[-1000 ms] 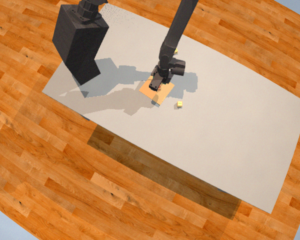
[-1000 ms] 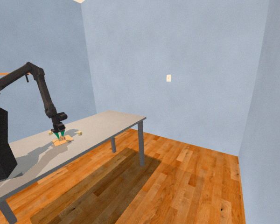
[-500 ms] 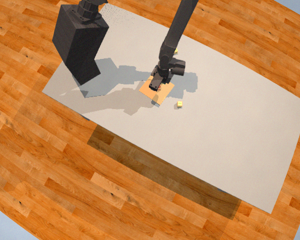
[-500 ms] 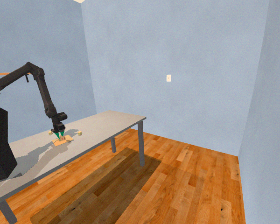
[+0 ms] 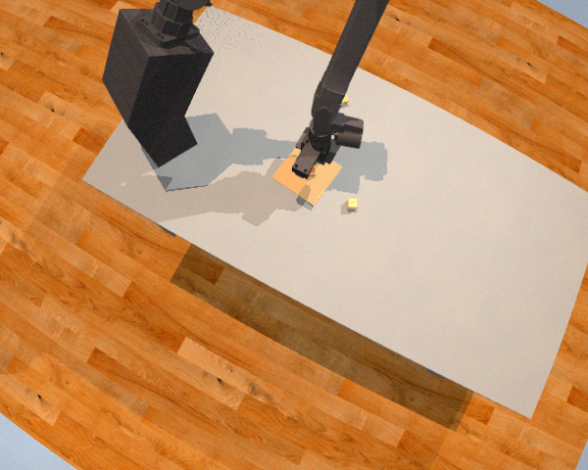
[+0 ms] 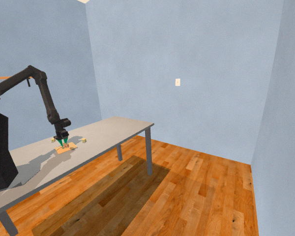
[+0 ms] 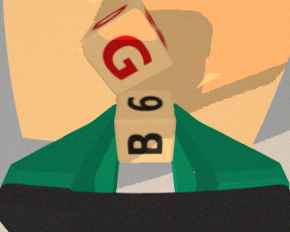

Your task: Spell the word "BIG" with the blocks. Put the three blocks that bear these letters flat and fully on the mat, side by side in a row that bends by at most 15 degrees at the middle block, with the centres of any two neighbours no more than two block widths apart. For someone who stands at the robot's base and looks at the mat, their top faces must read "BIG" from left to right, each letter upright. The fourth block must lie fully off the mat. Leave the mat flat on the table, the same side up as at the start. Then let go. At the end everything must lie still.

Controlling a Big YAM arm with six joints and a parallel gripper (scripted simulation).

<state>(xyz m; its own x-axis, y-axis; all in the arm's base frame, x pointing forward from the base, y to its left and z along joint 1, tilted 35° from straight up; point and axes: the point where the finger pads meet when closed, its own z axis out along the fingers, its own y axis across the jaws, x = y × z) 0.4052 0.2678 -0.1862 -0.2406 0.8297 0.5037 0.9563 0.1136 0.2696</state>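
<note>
The mat is 1 cm ahead of my hand, 4 cm to the right of it and 1 cm below it. Round my hand: block: 7 cm behind, 20 cm to the left.
</note>
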